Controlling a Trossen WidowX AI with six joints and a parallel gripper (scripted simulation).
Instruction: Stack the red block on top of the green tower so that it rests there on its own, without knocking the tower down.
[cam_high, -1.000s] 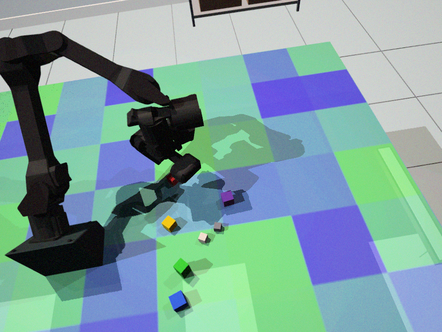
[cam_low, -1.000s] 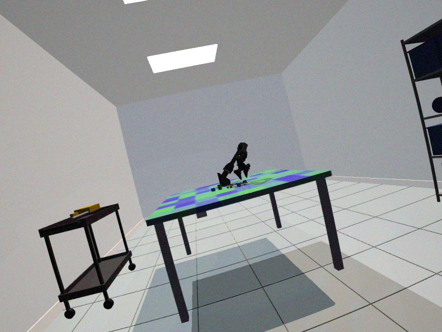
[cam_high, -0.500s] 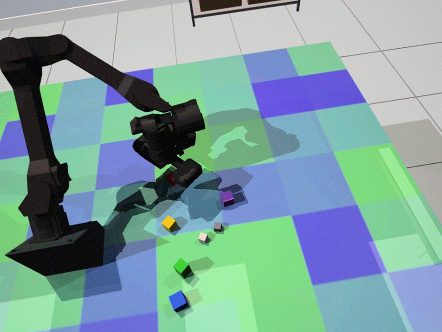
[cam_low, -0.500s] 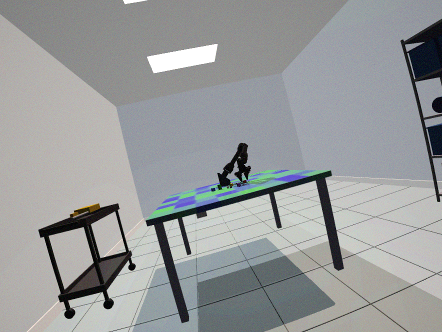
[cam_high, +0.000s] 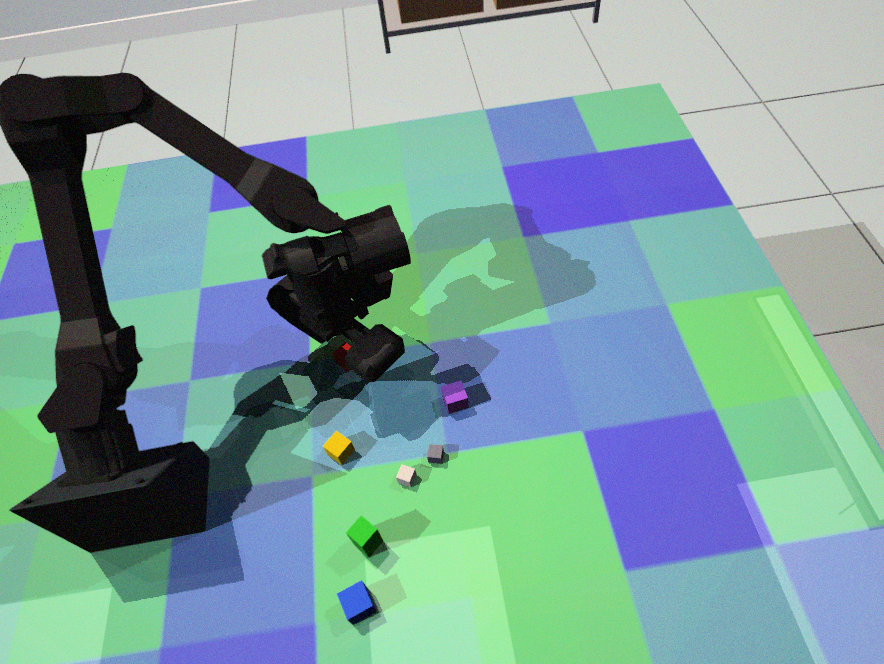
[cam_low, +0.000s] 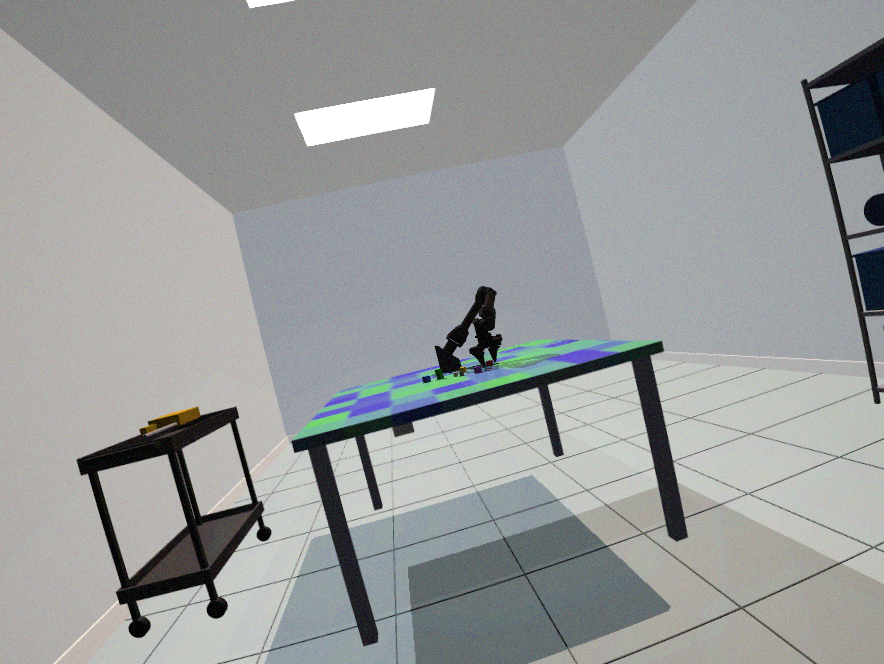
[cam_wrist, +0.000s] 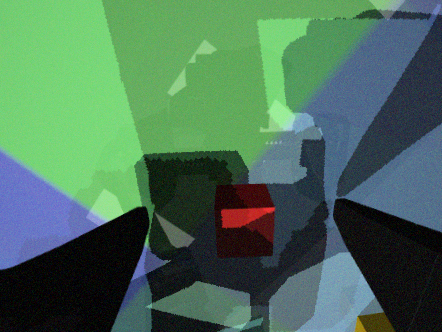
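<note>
Right now the blue block is 30 mm ahead of my gripper tip, 300 mm to the right of it and 10 mm above it. Also, from my gripper tip: purple block (140 mm ahead, 70 mm to the right, 10 mm above); red block (10 mm above); yellow block (130 mm to the right, 10 mm above).
</note>
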